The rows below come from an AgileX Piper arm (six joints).
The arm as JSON. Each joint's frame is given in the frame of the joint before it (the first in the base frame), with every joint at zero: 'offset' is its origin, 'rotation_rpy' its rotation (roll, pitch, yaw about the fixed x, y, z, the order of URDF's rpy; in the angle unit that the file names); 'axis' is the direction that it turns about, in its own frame. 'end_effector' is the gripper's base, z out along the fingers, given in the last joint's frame.
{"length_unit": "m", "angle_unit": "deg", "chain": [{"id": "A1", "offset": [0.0, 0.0, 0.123], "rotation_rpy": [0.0, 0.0, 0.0], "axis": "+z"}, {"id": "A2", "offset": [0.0, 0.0, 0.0], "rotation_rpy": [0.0, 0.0, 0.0], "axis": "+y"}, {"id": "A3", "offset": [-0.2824, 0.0, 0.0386], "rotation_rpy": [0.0, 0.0, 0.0], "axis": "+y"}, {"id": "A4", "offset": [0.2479, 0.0, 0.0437], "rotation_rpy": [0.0, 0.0, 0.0], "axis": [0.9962, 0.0, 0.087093]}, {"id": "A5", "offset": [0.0, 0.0, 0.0], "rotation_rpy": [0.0, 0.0, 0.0], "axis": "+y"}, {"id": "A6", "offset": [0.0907, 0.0, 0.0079], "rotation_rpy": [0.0, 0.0, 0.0], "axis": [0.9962, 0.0, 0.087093]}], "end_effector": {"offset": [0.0, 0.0, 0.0], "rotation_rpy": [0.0, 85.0, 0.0]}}
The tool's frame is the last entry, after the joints.
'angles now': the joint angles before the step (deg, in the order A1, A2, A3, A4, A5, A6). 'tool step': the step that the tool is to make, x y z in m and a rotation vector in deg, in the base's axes. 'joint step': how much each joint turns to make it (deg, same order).
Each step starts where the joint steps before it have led.
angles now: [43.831, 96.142, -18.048, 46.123, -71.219, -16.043]
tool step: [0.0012, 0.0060, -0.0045, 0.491, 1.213, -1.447]
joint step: [1.656, 1.661, -1.366, 3.315, 0.340, 0.008]
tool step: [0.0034, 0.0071, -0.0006, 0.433, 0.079, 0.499]
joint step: [0.628, 0.974, -1.508, 0.232, 0.413, -0.015]
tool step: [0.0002, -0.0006, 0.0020, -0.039, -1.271, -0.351]
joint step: [0.004, -0.007, 0.015, 0.059, -1.324, 0.006]
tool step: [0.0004, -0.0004, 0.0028, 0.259, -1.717, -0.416]
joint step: [0.018, 0.002, -0.060, 0.018, -1.722, 0.283]
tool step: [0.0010, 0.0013, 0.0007, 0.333, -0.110, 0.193]
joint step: [-0.016, 0.007, -0.334, -0.192, 0.164, 0.132]
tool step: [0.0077, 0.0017, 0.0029, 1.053, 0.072, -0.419]
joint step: [-1.250, -0.006, -1.736, -0.499, 1.446, -0.136]
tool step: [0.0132, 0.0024, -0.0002, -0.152, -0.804, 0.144]
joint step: [-2.251, 1.775, -2.414, -2.478, 0.240, -0.004]
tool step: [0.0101, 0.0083, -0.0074, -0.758, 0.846, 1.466]
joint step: [-0.672, 2.975, -2.401, -2.047, 0.911, 0.113]
